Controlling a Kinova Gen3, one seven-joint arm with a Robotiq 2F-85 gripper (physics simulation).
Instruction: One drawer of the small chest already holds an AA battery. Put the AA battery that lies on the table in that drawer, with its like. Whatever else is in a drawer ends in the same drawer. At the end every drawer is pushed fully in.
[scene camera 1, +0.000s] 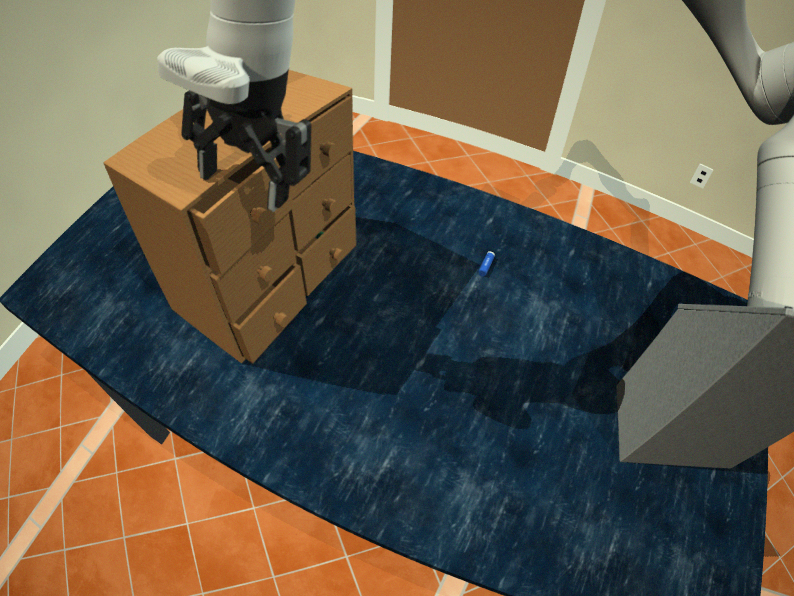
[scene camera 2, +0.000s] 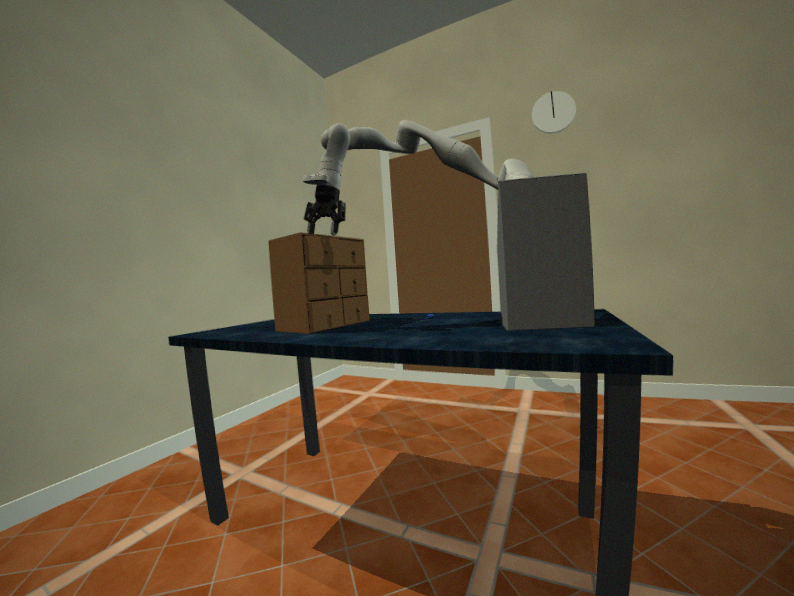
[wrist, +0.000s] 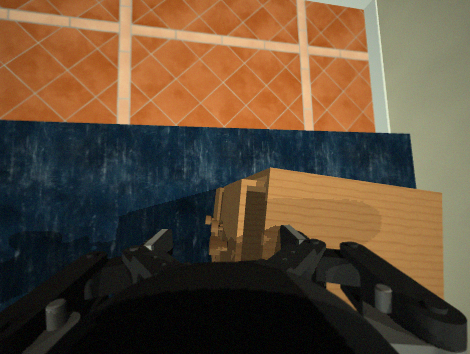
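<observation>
The blue AA battery (scene camera 1: 486, 263) (scene camera 2: 430, 316) lies on the table, in front of the wooden chest (scene camera 1: 150, 150) (scene camera 2: 286, 282) (wrist: 400, 215). The chest's top left drawer (scene camera 1: 224, 237) (wrist: 232, 207) is partly out; its inside is mostly dark, and no battery can be made out in it. The bottom left drawer (scene camera 1: 259, 333) stands a little out. The bottom right drawer (scene camera 1: 314, 274) shows a narrow gap with something small and green in it. My gripper (scene camera 1: 241, 182) (scene camera 2: 322, 229) (wrist: 226, 239) is open and empty, above the top left drawer, its fingers spread across the drawer's front-to-back direction.
The dark blue table (scene camera 1: 359, 468) (scene camera 2: 416, 346) (wrist: 165, 155) carries the chest at one end. A large grey block (scene camera 1: 711, 384) (scene camera 2: 548, 256) stands at the other end, near the arm's base. Round knobs stick out from the drawer fronts.
</observation>
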